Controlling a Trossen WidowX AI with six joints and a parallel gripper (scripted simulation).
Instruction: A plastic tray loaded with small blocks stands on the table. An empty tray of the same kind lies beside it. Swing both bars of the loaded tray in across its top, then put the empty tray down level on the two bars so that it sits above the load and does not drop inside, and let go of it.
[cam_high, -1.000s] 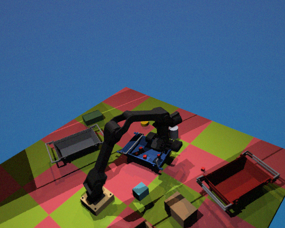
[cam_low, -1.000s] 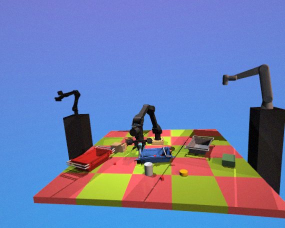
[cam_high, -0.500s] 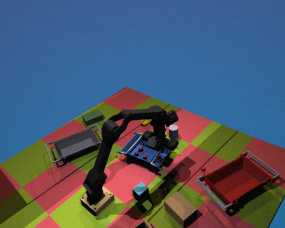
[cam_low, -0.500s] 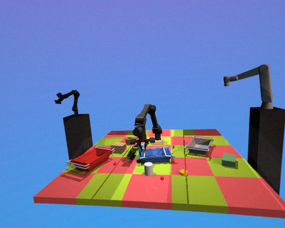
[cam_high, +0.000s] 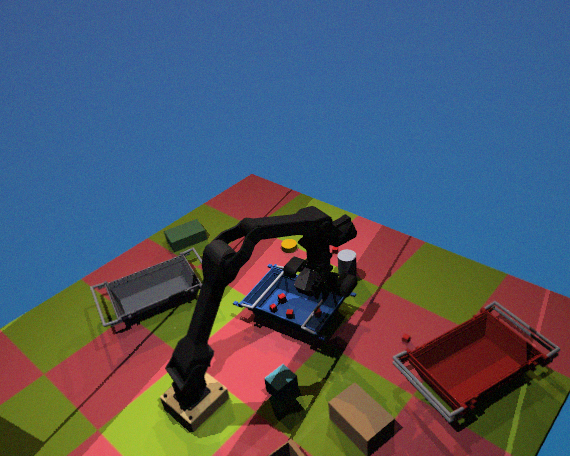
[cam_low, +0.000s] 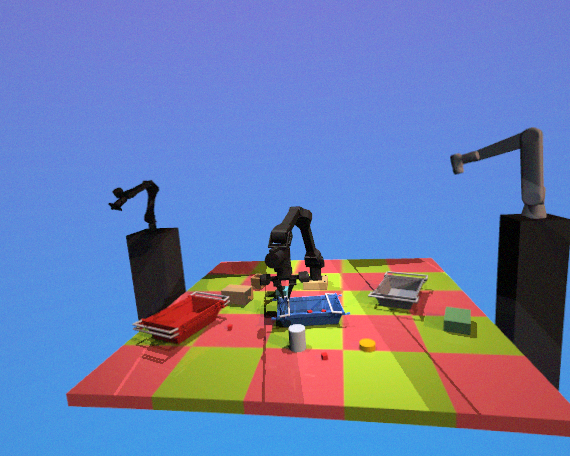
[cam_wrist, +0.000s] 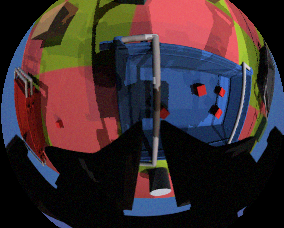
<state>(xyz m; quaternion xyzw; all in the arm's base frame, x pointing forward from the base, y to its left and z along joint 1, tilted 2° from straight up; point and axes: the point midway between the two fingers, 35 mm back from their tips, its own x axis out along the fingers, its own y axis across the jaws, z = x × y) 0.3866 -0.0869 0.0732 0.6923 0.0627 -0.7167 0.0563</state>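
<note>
Now: the grey tray 220 mm behind my gripper tip, 460 mm to the left of it and 40 mm below it. From my gripper tip the other things lie so: teal cube 230 mm behind, 50 mm to the right, 60 mm below; then red block 260 mm ahead, 150 mm to the left, 80 mm below; then grey cylinder 200 mm ahead, 60 mm to the left, 50 mm below.
</note>
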